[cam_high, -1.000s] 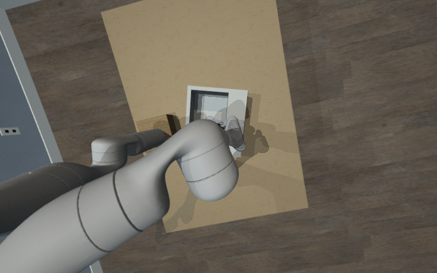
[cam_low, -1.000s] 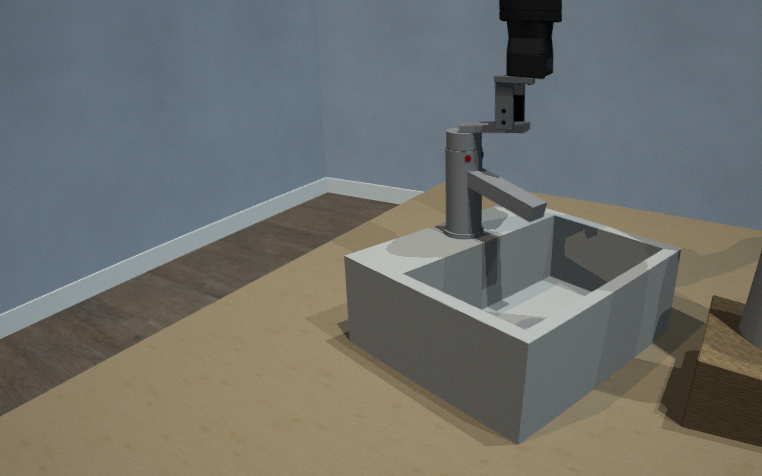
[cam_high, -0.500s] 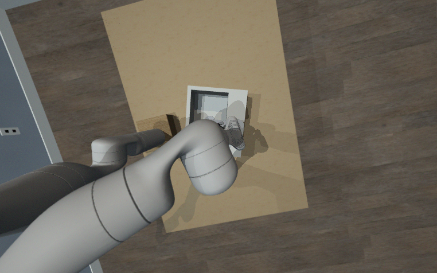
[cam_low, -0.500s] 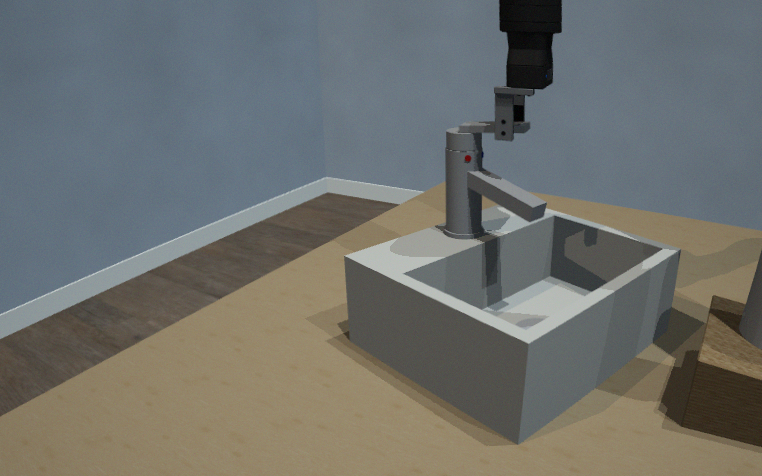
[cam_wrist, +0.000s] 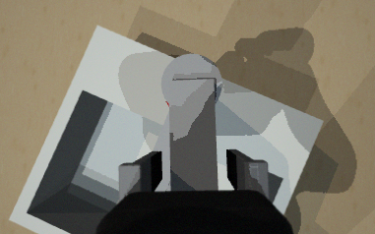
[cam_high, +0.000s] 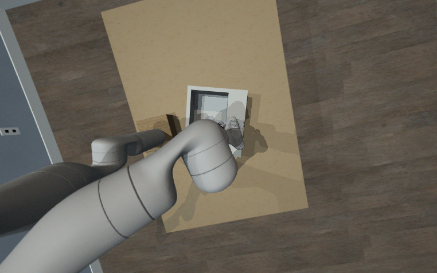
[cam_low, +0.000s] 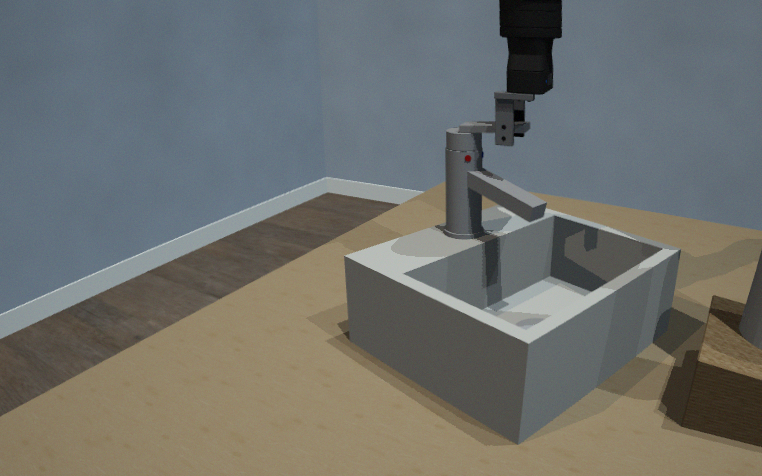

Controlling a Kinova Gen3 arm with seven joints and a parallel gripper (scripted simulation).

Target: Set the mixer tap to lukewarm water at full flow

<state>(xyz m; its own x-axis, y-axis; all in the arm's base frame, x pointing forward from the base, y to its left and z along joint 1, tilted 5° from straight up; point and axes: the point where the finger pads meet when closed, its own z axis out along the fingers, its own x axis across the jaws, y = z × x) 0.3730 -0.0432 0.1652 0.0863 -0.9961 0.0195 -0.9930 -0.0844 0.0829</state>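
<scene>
Right now my hand is 2 cm short of the flat lever. Round my hand: grey square sink: 23 cm below, 5 cm to the left, 5 cm behind; grey mixer tap: 5 cm below, 4 cm ahead, 1 cm to the left.
</scene>
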